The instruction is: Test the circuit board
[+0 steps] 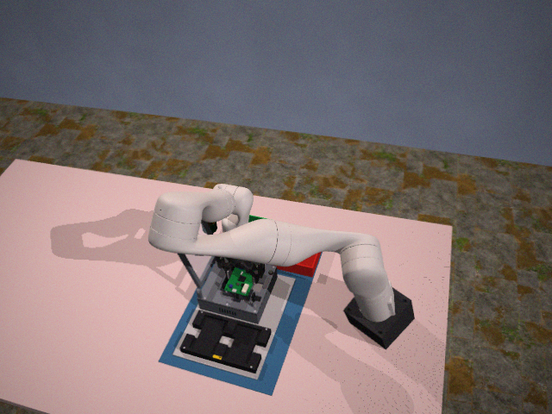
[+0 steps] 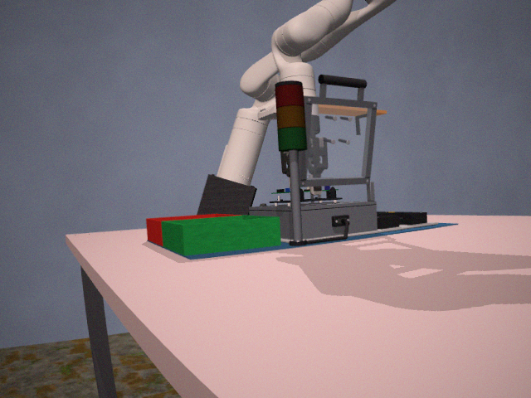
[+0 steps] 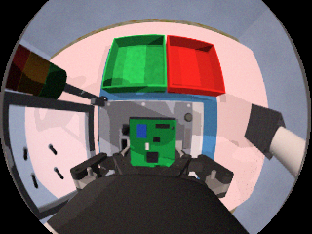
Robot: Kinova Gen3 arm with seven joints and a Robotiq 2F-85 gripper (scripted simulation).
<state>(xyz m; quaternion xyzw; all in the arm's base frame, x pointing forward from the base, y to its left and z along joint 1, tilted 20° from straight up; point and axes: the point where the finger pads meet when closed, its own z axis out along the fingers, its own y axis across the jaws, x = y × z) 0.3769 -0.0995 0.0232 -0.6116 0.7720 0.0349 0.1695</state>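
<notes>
My hand is right at the green circuit board. Also, from my hand: tester lid 120 mm ahead, 30 mm to the right, 100 mm above; then green bin 210 mm to the right, 70 mm below; then red bin 140 mm behind, 180 mm to the right, 70 mm below.
</notes>
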